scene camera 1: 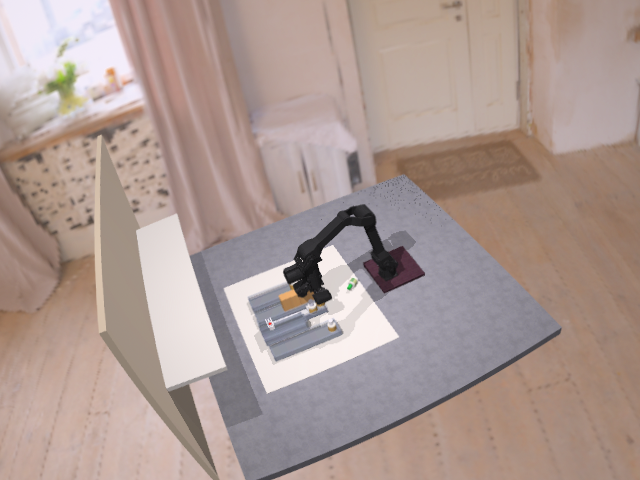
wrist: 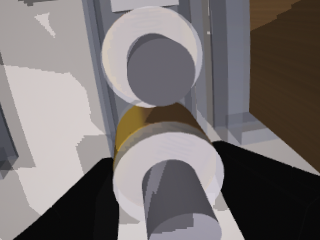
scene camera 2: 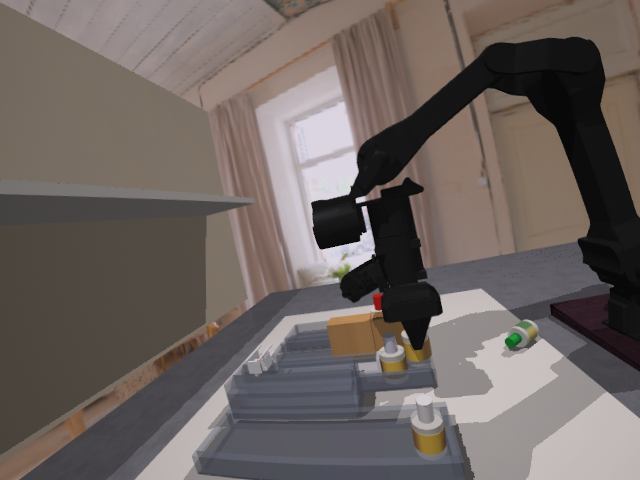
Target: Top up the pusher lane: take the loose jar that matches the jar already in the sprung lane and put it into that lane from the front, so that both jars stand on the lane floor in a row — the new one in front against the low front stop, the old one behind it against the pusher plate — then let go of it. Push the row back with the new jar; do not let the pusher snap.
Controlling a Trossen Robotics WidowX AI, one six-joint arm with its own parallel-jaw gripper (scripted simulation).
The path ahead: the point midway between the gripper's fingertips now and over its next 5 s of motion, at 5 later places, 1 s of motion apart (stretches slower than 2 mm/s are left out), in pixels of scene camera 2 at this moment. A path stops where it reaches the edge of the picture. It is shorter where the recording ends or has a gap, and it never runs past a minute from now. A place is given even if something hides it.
My gripper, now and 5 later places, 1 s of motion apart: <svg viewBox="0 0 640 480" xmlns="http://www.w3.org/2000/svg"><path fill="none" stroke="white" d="M416 342L411 342L408 343L409 348L410 353L412 358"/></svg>
